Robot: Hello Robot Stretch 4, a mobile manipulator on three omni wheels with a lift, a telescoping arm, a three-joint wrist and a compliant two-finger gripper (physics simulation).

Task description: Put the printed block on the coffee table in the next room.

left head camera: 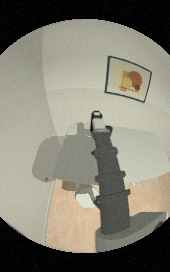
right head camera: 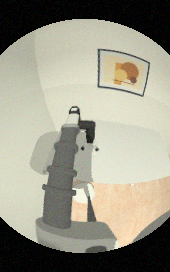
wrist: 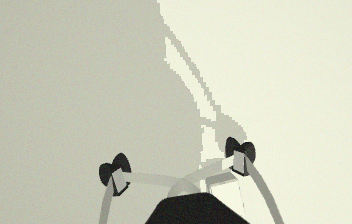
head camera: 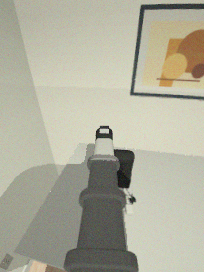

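Observation:
My gripper (right head camera: 90, 149) (wrist: 176, 157) is open, its two dark fingertips wide apart above a white table top (head camera: 172, 215) (left head camera: 145, 155) (right head camera: 132, 155) (wrist: 300, 90). A small white block (head camera: 130, 209) (wrist: 227, 196) sits on this top. In the wrist view it shows low, between the finger arms and close to the right one, partly hidden by the dark gripper body; no fingertip grips it. Any print on it cannot be made out. In the head camera view it is just below the visible fingertip. I cannot tell whether this top is the coffee table.
A wall with a framed picture (head camera: 136, 55) (left head camera: 106, 75) (right head camera: 99, 70) stands behind the table, and another wall runs along the left. A round white object (left head camera: 86, 198) is near the table's front edge, above wood floor (left head camera: 70, 220) (right head camera: 130, 205). The arm hides part of the table.

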